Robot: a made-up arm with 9 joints. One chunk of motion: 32 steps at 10 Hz.
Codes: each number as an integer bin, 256 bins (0 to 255) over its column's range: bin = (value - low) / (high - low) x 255, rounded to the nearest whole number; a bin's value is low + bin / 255 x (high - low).
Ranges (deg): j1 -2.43..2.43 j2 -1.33..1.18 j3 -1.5..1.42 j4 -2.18..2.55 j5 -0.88..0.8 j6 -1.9..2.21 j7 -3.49..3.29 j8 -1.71..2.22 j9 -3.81..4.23
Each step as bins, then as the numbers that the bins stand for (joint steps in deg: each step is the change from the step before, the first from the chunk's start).
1 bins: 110 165 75 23 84 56 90 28 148
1 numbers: -0.334 0.294 -0.641 -1.753 -0.327 -0.997 -1.097 -1.278 0.856
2 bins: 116 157 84 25 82 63 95 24 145
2 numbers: -0.219 0.215 -0.538 -1.716 -0.340 -0.885 -0.964 -1.340 0.762
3 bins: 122 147 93 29 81 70 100 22 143
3 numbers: -0.105 0.117 -0.435 -1.642 -0.346 -0.772 -0.831 -1.371 0.699
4 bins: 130 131 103 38 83 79 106 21 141
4 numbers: 0.048 -0.041 -0.321 -1.475 -0.333 -0.627 -0.672 -1.386 0.636
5 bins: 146 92 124 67 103 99 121 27 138
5 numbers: 0.353 -0.424 -0.080 -0.937 -0.201 -0.304 -0.273 -1.294 0.541
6 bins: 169 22 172 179 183 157 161 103 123
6 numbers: 0.791 -1.113 0.470 1.140 0.326 0.630 0.791 -0.123 0.068
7 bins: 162 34 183 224 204 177 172 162 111
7 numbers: 0.658 -0.995 0.596 1.975 0.464 0.953 1.083 0.787 -0.310
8 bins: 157 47 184 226 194 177 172 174 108
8 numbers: 0.562 -0.867 0.607 2.012 0.398 0.953 1.083 0.972 -0.405
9 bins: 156 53 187 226 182 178 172 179 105
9 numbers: 0.543 -0.808 0.641 2.012 0.319 0.969 1.083 1.049 -0.499
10 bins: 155 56 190 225 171 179 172 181 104
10 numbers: 0.524 -0.779 0.676 1.994 0.247 0.985 1.083 1.080 -0.531
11 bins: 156 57 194 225 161 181 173 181 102
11 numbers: 0.543 -0.769 0.721 1.994 0.181 1.017 1.110 1.080 -0.594
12 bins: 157 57 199 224 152 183 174 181 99
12 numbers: 0.562 -0.769 0.779 1.975 0.121 1.050 1.136 1.080 -0.689
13 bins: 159 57 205 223 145 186 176 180 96
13 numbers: 0.600 -0.769 0.847 1.956 0.075 1.098 1.190 1.064 -0.783
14 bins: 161 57 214 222 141 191 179 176 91
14 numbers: 0.638 -0.769 0.951 1.938 0.049 1.178 1.269 1.002 -0.941
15 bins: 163 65 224 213 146 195 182 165 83
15 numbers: 0.677 -0.690 1.065 1.771 0.082 1.243 1.349 0.833 -1.193
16 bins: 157 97 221 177 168 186 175 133 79
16 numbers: 0.562 -0.375 1.031 1.103 0.227 1.098 1.163 0.340 -1.319
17 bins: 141 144 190 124 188 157 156 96 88
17 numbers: 0.257 0.087 0.676 0.120 0.359 0.630 0.658 -0.230 -1.035
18 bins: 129 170 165 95 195 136 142 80 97
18 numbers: 0.029 0.343 0.389 -0.418 0.405 0.292 0.286 -0.477 -0.752
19 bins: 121 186 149 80 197 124 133 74 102
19 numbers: -0.124 0.501 0.206 -0.696 0.418 0.099 0.046 -0.570 -0.594
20 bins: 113 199 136 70 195 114 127 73 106
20 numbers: -0.276 0.629 0.057 -0.882 0.405 -0.063 -0.113 -0.585 -0.468
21 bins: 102 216 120 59 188 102 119 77 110
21 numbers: -0.486 0.796 -0.126 -1.086 0.359 -0.256 -0.326 -0.523 -0.342
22 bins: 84 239 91 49 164 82 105 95 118
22 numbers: -0.829 1.023 -0.458 -1.271 0.200 -0.578 -0.698 -0.246 -0.090
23 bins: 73 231 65 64 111 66 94 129 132
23 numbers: -1.039 0.944 -0.756 -0.993 -0.149 -0.836 -0.991 0.278 0.352
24 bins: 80 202 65 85 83 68 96 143 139
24 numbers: -0.905 0.658 -0.756 -0.603 -0.333 -0.804 -0.938 0.494 0.573
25 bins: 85 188 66 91 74 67 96 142 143
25 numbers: -0.810 0.521 -0.744 -0.492 -0.392 -0.820 -0.938 0.478 0.699
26 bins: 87 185 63 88 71 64 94 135 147
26 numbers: -0.772 0.491 -0.779 -0.548 -0.412 -0.868 -0.991 0.371 0.825
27 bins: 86 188 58 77 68 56 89 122 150
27 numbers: -0.791 0.521 -0.836 -0.752 -0.432 -0.997 -1.124 0.170 0.919
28 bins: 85 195 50 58 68 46 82 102 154
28 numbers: -0.810 0.589 -0.927 -1.104 -0.432 -1.159 -1.310 -0.138 1.046
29 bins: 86 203 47 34 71 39 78 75 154
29 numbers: -0.791 0.668 -0.962 -1.549 -0.412 -1.271 -1.416 -0.554 1.046
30 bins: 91 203 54 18 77 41 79 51 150
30 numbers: -0.696 0.668 -0.882 -1.846 -0.373 -1.239 -1.390 -0.924 0.919
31 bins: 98 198 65 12 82 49 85 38 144
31 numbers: -0.562 0.619 -0.756 -1.957 -0.340 -1.110 -1.230 -1.124 0.730
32 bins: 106 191 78 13 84 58 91 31 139
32 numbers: -0.410 0.550 -0.607 -1.939 -0.327 -0.965 -1.070 -1.232 0.573
